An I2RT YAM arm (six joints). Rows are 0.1 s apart.
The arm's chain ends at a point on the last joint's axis. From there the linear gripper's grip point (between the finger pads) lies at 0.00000 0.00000 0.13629 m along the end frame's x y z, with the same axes.
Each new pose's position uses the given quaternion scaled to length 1; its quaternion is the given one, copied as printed.
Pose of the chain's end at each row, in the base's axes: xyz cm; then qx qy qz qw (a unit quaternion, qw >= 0):
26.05 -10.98 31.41 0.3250 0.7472 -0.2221 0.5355
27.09 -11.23 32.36 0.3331 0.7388 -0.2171 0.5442
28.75 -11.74 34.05 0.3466 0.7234 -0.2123 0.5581
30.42 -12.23 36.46 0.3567 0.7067 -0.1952 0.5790
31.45 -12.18 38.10 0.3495 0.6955 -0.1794 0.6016
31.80 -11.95 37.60 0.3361 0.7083 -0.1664 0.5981
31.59 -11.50 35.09 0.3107 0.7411 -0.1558 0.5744
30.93 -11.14 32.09 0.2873 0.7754 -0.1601 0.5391
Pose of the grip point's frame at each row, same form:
34.99 -20.25 26.94 0.3250 0.7472 -0.2221 0.5355
36.08 -20.54 28.09 0.3331 0.7388 -0.2171 0.5442
37.75 -21.20 30.14 0.3466 0.7234 -0.2123 0.5581
39.68 -21.62 33.01 0.3567 0.7067 -0.1952 0.5790
41.15 -21.31 35.21 0.3495 0.6955 -0.1794 0.6016
41.82 -20.64 34.48 0.3361 0.7083 -0.1664 0.5981
41.87 -19.51 31.12 0.3107 0.7411 -0.1558 0.5744
41.07 -18.75 27.08 0.2873 0.7754 -0.1601 0.5391

